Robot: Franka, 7 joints.
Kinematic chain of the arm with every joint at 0, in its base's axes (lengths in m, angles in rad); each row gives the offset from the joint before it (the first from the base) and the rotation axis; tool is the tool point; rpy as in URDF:
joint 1: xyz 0 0 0.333 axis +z
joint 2: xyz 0 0 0 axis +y
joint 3: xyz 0 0 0.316 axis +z
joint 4: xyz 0.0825 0 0 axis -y
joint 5: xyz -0.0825 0 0.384 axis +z
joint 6: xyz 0 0 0 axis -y
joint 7: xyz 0.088 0 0 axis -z
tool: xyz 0 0 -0.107 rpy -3.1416 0 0
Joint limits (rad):
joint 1: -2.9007..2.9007
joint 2: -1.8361..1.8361
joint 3: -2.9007..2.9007
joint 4: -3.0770..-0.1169
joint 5: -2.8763..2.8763
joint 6: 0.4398..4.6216
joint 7: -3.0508..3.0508
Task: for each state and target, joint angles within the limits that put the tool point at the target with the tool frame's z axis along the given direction. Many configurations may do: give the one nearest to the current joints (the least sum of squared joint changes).
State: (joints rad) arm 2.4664 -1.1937 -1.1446 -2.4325 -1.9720 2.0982 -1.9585
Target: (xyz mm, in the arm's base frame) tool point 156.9 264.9 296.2 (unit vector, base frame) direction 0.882 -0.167 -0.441
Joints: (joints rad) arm 2.2467 -0.8365 -0.9845 -2.9390 -1.6662 1.3735 -1.9585
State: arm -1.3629 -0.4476 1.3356 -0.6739 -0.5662 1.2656 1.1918
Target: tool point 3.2 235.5 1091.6 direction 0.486 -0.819 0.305
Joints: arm -1.2668 -0.4596 1.0579 -0.1183 -0.8268 1.5123 1.1918
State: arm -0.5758 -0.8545 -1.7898 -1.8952 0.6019 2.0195 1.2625
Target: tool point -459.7 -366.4 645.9 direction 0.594 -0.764 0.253
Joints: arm -0.6658 -0.9509 -1.3379 -1.7157 0.8861 2.0781 1.2625
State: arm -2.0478 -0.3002 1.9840 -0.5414 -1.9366 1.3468 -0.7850
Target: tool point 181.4 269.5 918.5 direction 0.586 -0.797 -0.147
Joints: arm -1.3951 0.2580 2.9007 -1.3904 -1.9027 0.7415 -0.7850
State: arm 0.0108 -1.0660 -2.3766 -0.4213 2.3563 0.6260 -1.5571
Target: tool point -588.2 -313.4 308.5 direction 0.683 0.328 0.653
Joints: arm 0.4270 -1.7499 -2.4275 -0.1193 2.3035 0.4458 -1.5571
